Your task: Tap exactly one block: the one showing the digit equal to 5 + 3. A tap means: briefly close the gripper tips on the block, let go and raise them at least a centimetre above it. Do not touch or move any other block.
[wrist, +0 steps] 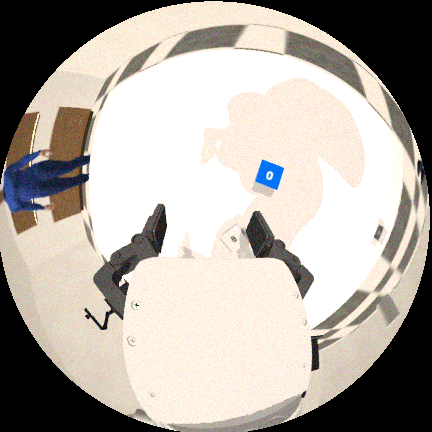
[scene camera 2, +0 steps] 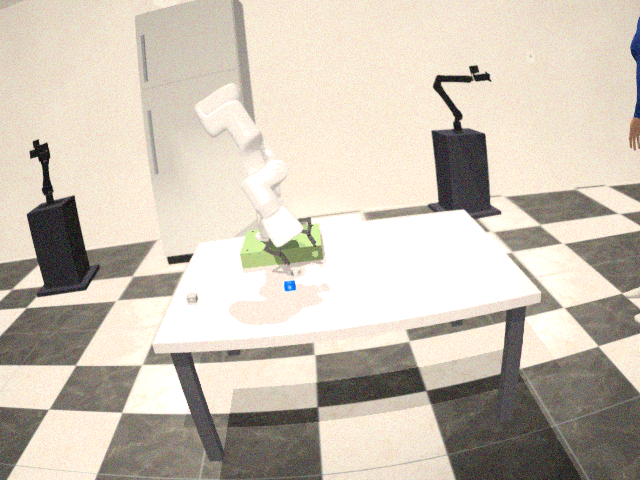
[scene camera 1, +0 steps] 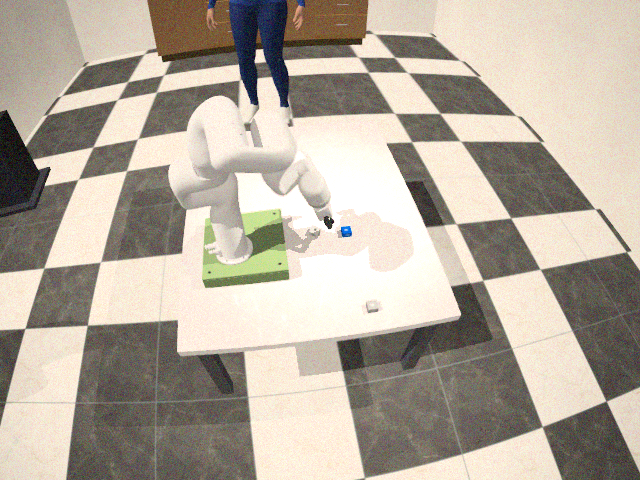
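The white block showing 8 point(scene camera 1: 313, 231) point(scene camera 2: 296, 271) point(wrist: 231, 239) sits on the table near the green base. My gripper point(scene camera 1: 328, 222) point(scene camera 2: 301, 255) point(wrist: 208, 217) is open and empty, above the table close to this block. In the wrist view the block lies between the fingers' lines, close beside the right finger and low toward the gripper body. The blue block showing 0 point(scene camera 1: 346, 231) point(scene camera 2: 289, 285) point(wrist: 269, 175) stands a little beyond it, ahead of the fingertips in the wrist view.
A grey-white block point(scene camera 1: 372, 305) point(scene camera 2: 191, 298) point(wrist: 379, 232) sits apart near a table edge; its digit is too small to read. The arm stands on a green base point(scene camera 1: 258, 272) point(scene camera 2: 253, 258) on the white table point(scene camera 1: 232, 320) point(scene camera 2: 413, 273). The arm's shadow falls around the blue block.
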